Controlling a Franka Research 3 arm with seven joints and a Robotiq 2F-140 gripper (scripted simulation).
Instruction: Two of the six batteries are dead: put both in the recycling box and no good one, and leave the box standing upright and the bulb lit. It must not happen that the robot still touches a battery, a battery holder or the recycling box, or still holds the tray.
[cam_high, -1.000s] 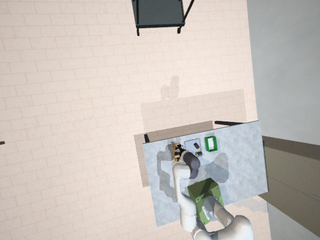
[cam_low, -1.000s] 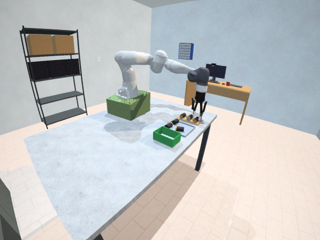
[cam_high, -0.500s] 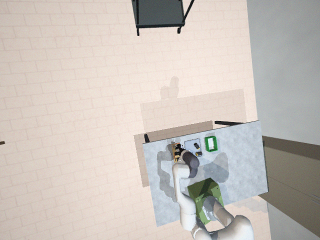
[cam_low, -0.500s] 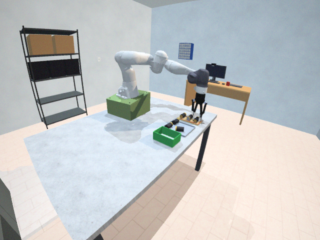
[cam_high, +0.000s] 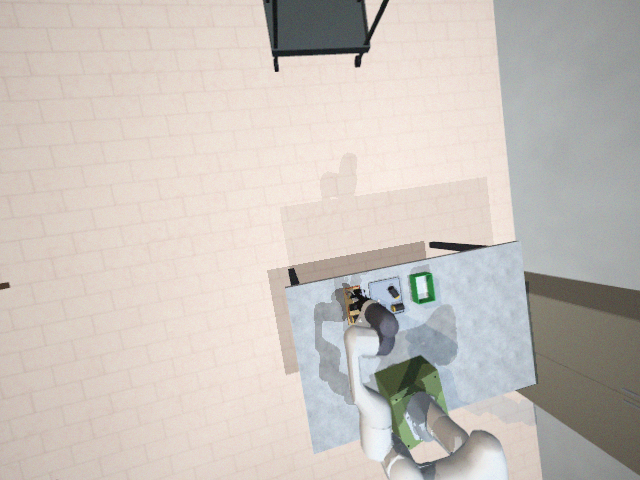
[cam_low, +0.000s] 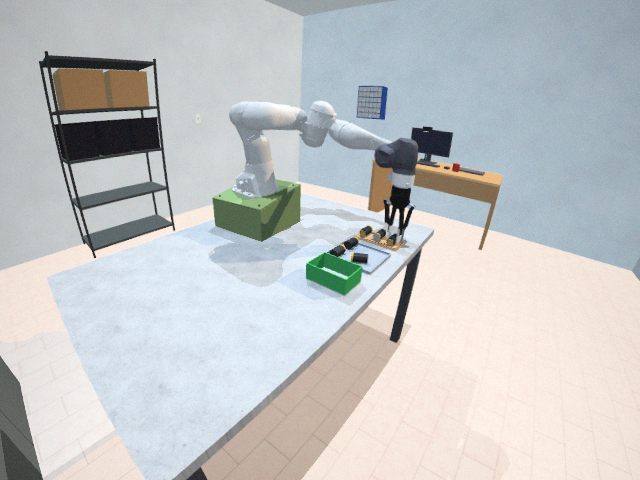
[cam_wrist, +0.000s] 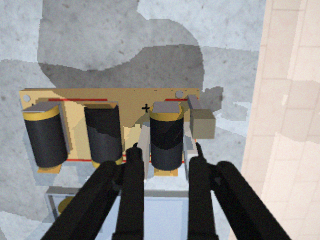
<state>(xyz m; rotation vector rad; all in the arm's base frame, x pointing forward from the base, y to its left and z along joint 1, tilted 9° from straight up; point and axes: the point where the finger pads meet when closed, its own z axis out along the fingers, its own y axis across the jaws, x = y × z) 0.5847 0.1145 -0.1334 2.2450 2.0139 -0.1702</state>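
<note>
My hand is 30 mm short of the post, 30 mm to the right of it and 10 mm above it. The rest, counted from my hand: grey tray: 90 mm behind, 180 mm to the right, 50 mm below; then green recycling box: 90 mm behind, 380 mm to the right, 40 mm below.
</note>
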